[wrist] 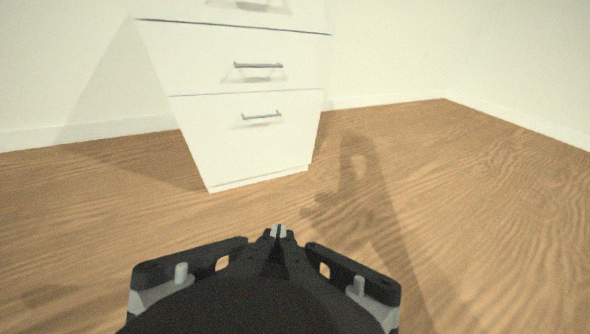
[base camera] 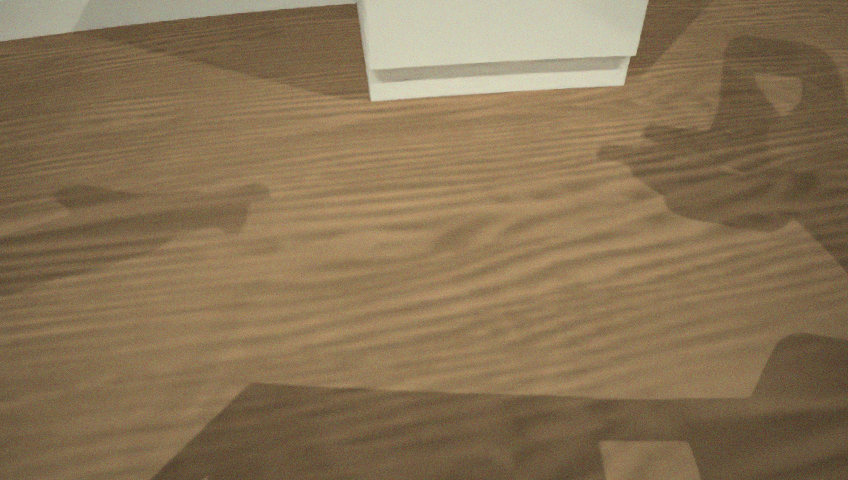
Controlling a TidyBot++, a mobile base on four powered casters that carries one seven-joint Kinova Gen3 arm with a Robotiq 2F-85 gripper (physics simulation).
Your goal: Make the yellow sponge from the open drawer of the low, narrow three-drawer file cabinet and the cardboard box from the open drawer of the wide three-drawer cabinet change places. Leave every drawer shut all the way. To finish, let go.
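Observation:
A white drawer cabinet (base camera: 502,29) (wrist: 250,145) stands on the floor. In the wrist view its middle drawer (wrist: 200,60) and bottom drawer (wrist: 210,120) look flush, each with a grey bar handle. Part of the drawer above shows at the top edge, with a darker seam under it; I cannot tell if it is fully shut. Whether this is the narrow or the wide cabinet is not certain from these views. My gripper (wrist: 278,233) is shut and empty, in front of the cabinet and apart from it. The yellow sponge and the cardboard box do not show in either view.
Cream walls (wrist: 390,50) with a white baseboard (wrist: 100,134) stand behind the cabinet and meet in a corner at the right. The wooden floor (base camera: 416,267) (wrist: 475,200) lies in front and to the right of the cabinet, with shadows of the arm on it.

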